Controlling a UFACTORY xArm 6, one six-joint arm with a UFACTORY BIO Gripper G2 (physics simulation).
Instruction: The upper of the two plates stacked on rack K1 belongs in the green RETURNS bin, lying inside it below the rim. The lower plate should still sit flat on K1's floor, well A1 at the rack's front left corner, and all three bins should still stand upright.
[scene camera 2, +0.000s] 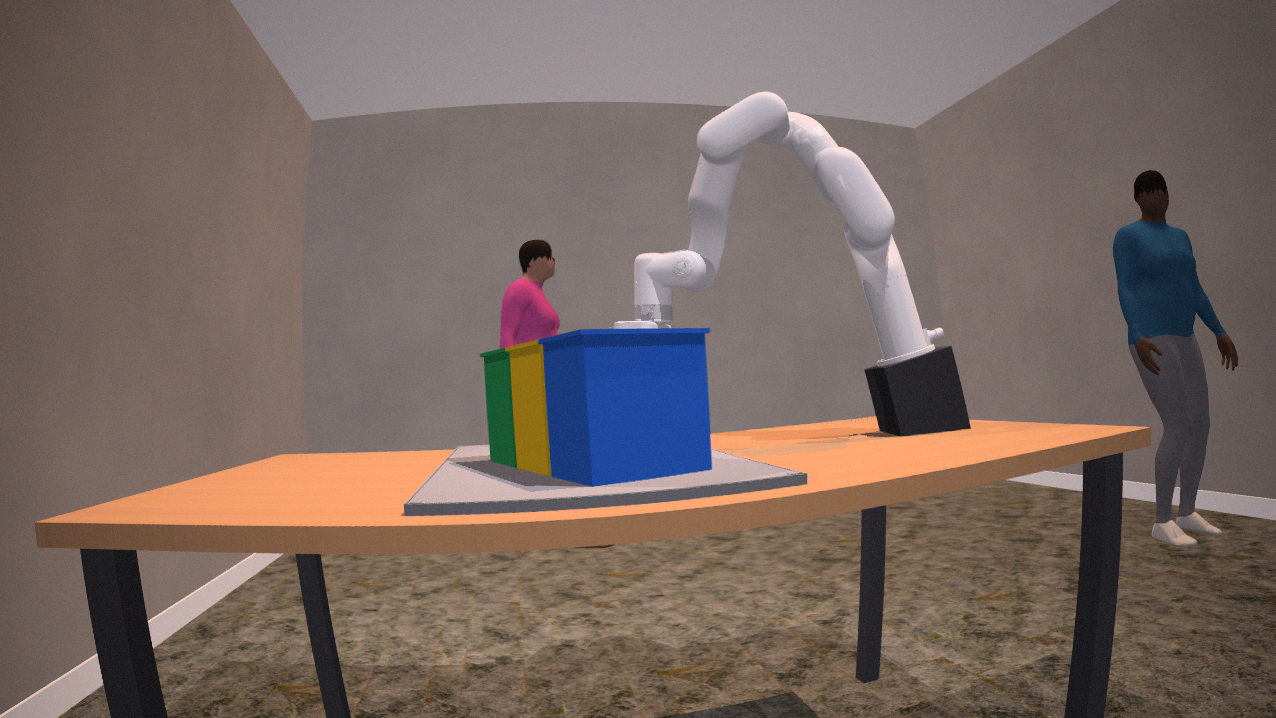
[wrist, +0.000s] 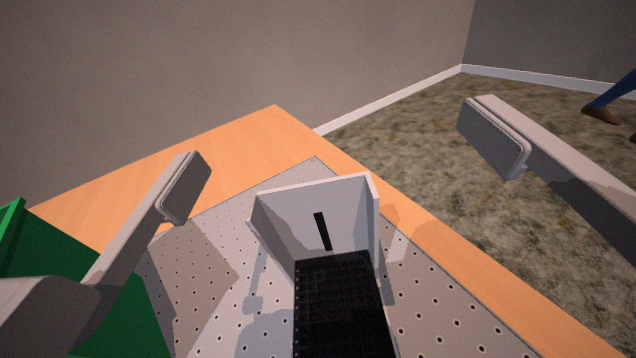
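Where they show: hand, tool point: (wrist: 322, 162); arm's base, link origin: (scene camera 2: 906, 357).
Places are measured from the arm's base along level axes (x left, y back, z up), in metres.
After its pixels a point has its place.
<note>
Rack K1 (wrist: 340, 202) @[x -0.271, y -0.632, z -0.003 m] shows in the wrist view as a tall light grey holder with a dark slot in its end wall. A black plate (wrist: 335, 305) @[x -0.230, y -0.592, z -0.085 m] with a grid of wells lies in it; its near end is cut off by the view's edge, and a lower plate cannot be made out. My gripper (wrist: 340, 164) @[x -0.253, y -0.603, z 0.067 m] is open and empty, its fingers spread wide above the rack; in scene camera 2 its fingers are hidden behind the bins. The green bin (scene camera 2: 497, 410) @[x 0.074, y -0.763, z -0.045 m] (wrist: 122, 322) @[x -0.026, y -0.677, z -0.070 m] stands upright, beside the yellow bin (scene camera 2: 529, 415) @[x 0.203, y -0.707, z -0.051 m] and the blue bin (scene camera 2: 646, 406) @[x 0.340, y -0.562, z -0.043 m], also upright.
The bins stand on a grey perforated board (scene camera 2: 758, 471) @[x 0.365, y -0.434, z -0.131 m] (wrist: 420, 300) @[x -0.314, y -0.563, z -0.131 m] on the wooden table (scene camera 2: 223, 500) @[x 0.356, y -1.132, z -0.144 m] (wrist: 240, 137) @[x -0.199, y -1.175, z -0.144 m]. The arm's black base block (scene camera 2: 919, 392) @[x 0.073, y -0.017, z -0.066 m] is at the right. A person in pink (scene camera 2: 526, 308) is behind the table; another in blue (scene camera 2: 1155, 276) stands at the right.
</note>
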